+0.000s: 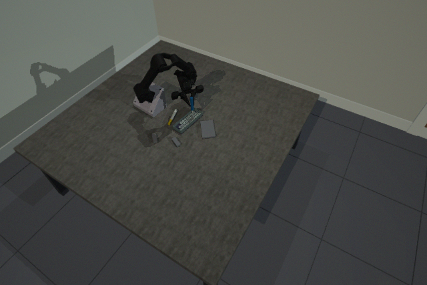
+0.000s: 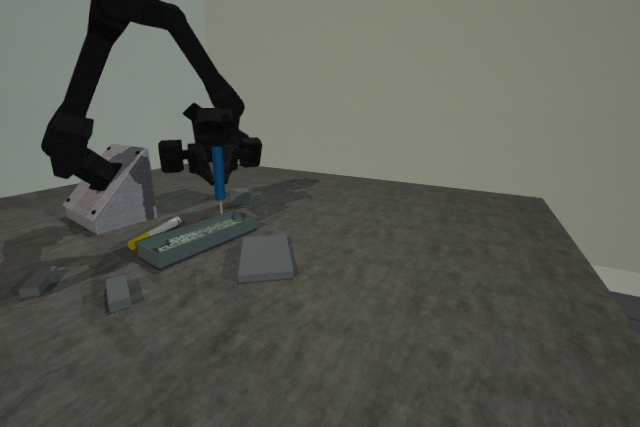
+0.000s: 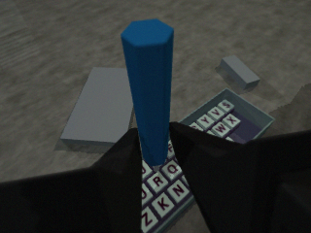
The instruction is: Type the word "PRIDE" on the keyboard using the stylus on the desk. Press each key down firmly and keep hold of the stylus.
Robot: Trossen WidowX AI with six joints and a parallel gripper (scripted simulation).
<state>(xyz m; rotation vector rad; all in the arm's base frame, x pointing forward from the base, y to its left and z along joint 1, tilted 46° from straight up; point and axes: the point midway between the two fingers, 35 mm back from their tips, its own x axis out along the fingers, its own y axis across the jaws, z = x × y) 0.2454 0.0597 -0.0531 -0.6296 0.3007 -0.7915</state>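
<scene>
Now: the yellow-and-white pen 100 mm behind my gripper tip, 90 mm below it and 80 mm to the right of it. From my gripper tip the other things lie so: flat grey slab 120 mm ahead, 90 mm below, 30 mm to the right; then blue stylus 20 mm below.
</scene>
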